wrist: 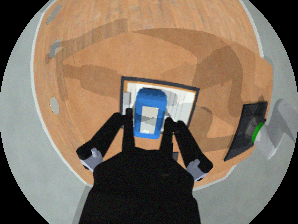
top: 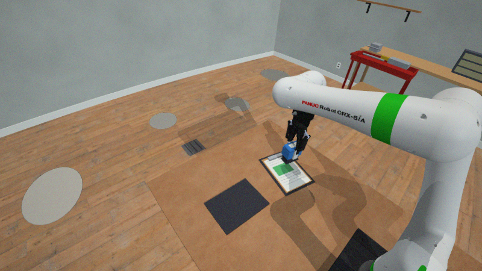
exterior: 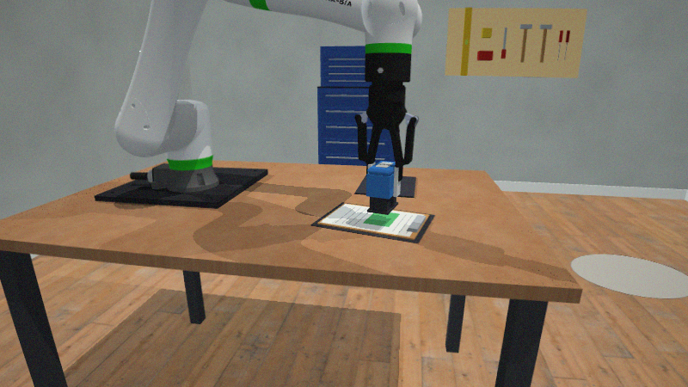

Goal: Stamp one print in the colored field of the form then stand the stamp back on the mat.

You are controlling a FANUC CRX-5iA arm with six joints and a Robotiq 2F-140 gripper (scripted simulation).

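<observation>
Now: hand 100 mm above the form and 40 mm to the right of it. The rest, counted from my hand: black stamp base 50 mm below; then blue stamp 20 mm below; then mat 350 mm to the left, 110 mm below, 30 mm ahead.
</observation>
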